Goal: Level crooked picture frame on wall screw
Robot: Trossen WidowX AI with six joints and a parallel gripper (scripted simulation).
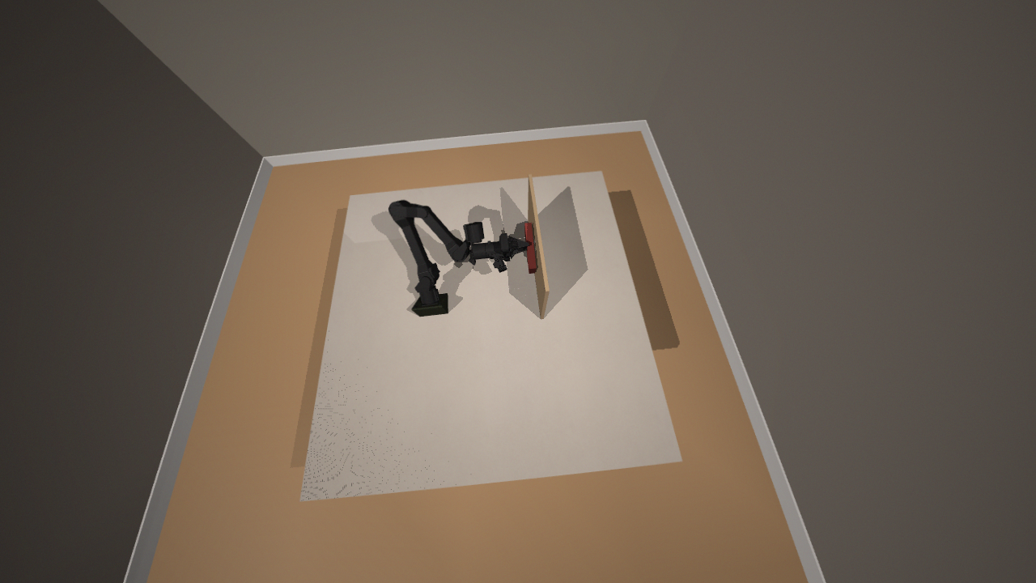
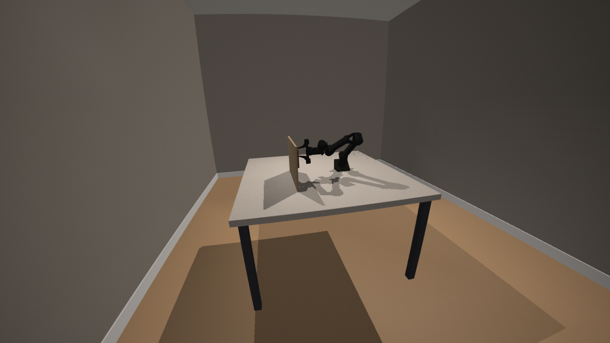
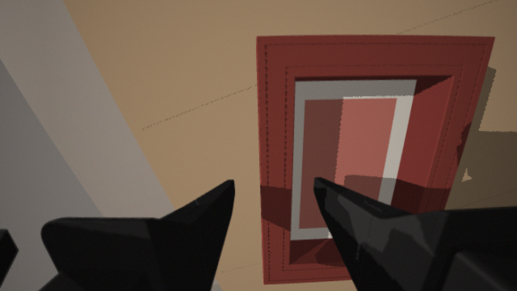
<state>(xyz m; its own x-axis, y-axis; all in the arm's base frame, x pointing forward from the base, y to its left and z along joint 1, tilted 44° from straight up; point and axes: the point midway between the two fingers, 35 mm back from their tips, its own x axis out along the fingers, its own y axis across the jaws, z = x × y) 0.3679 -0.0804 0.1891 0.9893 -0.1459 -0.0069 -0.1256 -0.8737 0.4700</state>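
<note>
Right now the red picture frame is 50 mm below my gripper tip, 20 mm ahead of it and 10 mm to the left of it. The rest, counted from my gripper tip: tan wall panel (60 mm below, 30 mm ahead, 10 mm to the left).
</note>
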